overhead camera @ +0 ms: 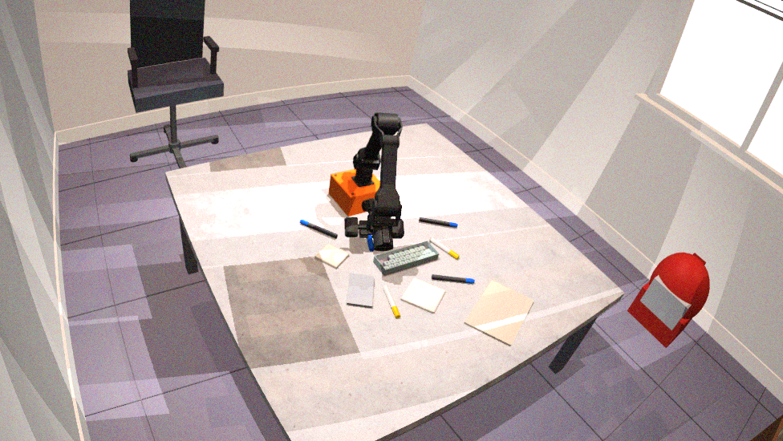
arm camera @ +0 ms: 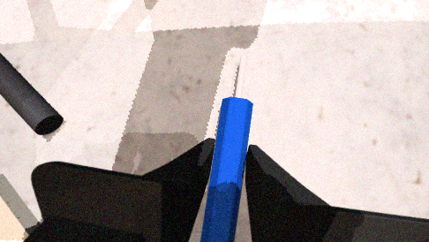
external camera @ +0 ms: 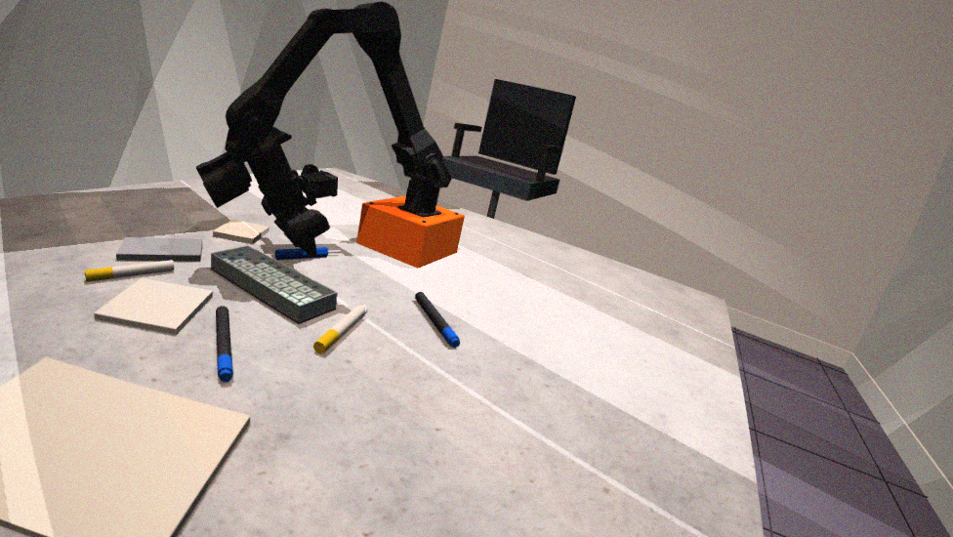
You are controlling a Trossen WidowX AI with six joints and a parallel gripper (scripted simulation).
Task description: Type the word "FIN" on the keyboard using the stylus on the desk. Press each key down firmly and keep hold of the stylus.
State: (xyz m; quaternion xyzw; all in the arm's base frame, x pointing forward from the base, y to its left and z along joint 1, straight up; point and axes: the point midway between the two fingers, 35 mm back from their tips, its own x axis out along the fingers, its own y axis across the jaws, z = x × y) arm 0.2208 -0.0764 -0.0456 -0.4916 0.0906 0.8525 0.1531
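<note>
My gripper tip is now 4 cm past the stylus tip and 2 cm to the right of it. Round my gripper tip: N key 14 cm ahead, 5 cm to the left, 1 cm above; blue stylus 1 cm behind.
</note>
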